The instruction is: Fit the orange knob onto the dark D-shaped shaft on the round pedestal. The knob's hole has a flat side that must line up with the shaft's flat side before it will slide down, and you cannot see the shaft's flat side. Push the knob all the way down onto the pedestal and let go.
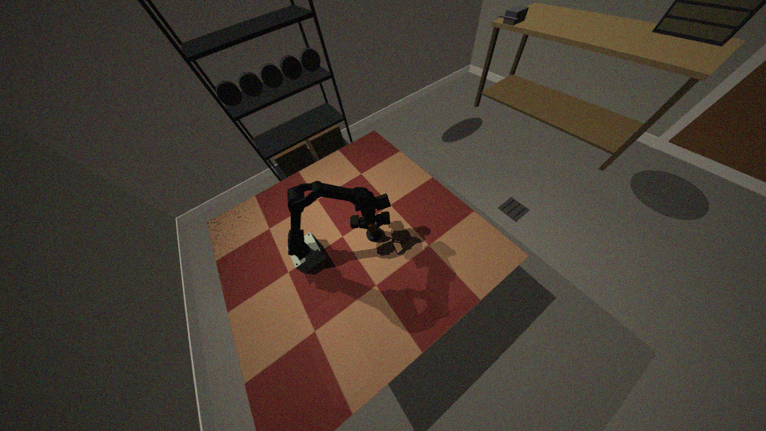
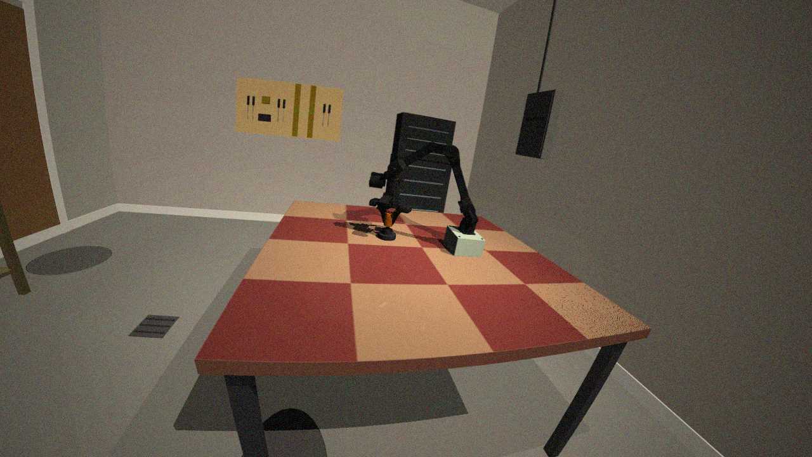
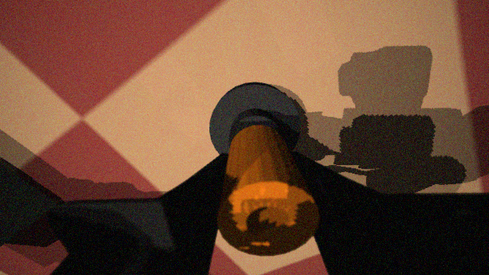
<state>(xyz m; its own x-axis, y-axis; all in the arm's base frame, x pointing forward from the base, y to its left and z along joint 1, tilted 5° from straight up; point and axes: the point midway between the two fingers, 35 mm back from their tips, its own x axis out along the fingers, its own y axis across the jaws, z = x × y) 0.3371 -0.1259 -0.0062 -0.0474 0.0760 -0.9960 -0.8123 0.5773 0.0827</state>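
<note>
Right now the orange knob is 20 mm above my gripper tip. Also, from my gripper tip: round dark pedestal 40 mm below.
</note>
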